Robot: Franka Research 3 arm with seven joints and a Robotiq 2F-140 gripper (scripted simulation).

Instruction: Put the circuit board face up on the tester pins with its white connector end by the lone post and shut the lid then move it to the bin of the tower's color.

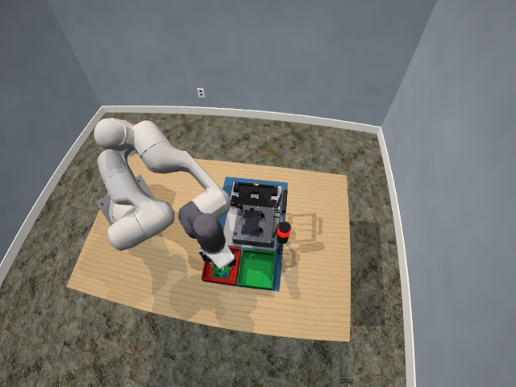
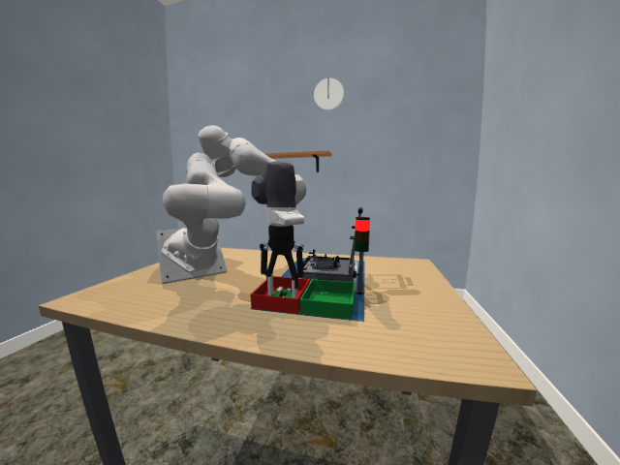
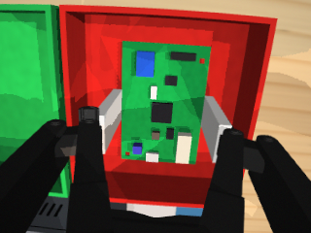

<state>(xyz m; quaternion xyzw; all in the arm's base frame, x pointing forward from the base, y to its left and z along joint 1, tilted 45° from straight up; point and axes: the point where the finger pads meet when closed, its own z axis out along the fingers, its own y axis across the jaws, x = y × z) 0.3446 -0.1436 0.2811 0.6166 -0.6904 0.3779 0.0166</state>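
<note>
Now: hand 2 cm above the red bin. From my hand the other things lie so: tester plate 17 cm to the left, 16 cm ahead, 3 cm above; then green circuit board 2 cm below; then green bin 15 cm ahead, 4 cm to the right, 2 cm below.
</note>
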